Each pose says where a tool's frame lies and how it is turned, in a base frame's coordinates. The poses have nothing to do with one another.
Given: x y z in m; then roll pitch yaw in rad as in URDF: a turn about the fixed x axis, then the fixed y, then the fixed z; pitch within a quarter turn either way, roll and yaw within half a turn.
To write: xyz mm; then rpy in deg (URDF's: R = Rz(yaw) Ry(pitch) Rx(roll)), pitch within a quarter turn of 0, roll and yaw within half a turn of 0. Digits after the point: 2 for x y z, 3 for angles.
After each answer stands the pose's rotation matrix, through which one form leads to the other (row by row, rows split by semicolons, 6 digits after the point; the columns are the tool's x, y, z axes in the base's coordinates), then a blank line. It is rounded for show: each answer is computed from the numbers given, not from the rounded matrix.
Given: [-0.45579 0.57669 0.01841 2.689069 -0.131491 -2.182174]
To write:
[-455.79 576.69 18.41 154.072 -7.534 -125.029]
-0.569041 -0.703532 -0.425718; -0.811789 0.563164 0.154416; 0.131112 0.433462 -0.891583

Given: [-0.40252 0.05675 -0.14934 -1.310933 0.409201 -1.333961]
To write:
[-402.52 56.75 -149.34 -75.111 23.445 -76.430]
0.215256 0.159557 0.963435; -0.891829 0.434071 0.127370; -0.397876 -0.886636 0.235735

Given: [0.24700 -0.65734 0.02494 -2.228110 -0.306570 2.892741]
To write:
[247.00 -657.34 24.94 -127.661 -17.565 165.742]
-0.924006 -0.081067 -0.373685; 0.234808 0.651012 -0.721837; 0.301790 -0.754726 -0.582505

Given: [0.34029 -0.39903 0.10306 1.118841 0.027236 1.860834]
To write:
[340.29 -399.03 103.06 64.105 1.561 106.618]
-0.285882 -0.425491 0.858620; 0.957878 -0.101423 0.268670; -0.027233 0.899261 0.436563

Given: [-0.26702 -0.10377 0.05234 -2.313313 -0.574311 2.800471]
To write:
[-267.02 -103.77 52.34 -132.543 -32.906 160.455]
-0.791191 -0.150992 -0.592637; 0.280872 0.771088 -0.571432; 0.543256 -0.618567 -0.567668

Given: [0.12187 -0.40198 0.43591 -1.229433 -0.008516 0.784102]
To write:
[121.87 -401.98 435.91 -70.441 -0.488 44.926]
0.707997 -0.230731 -0.667460; 0.706164 0.242693 0.665156; 0.008516 -0.942265 0.334760

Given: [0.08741 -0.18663 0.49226 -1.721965 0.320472 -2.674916]
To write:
[87.41 -186.63 492.26 -98.661 18.362 -153.261]
-0.847600 0.210366 0.487156; -0.427014 0.274606 -0.861540; -0.315015 -0.938263 -0.142926

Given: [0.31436 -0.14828 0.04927 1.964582 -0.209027 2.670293]
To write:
[314.36 -148.28 49.27 112.562 -11.976 152.997]
-0.871585 0.344946 0.348355; 0.444162 0.254850 0.858936; 0.207508 0.903362 -0.375335

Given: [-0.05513 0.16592 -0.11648 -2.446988 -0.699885 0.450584]
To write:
[-55.13 165.92 -116.48 -140.202 -40.100 25.817]
0.688572 0.705737 0.166746; 0.333114 -0.512073 0.791717; 0.644130 -0.489609 -0.587690

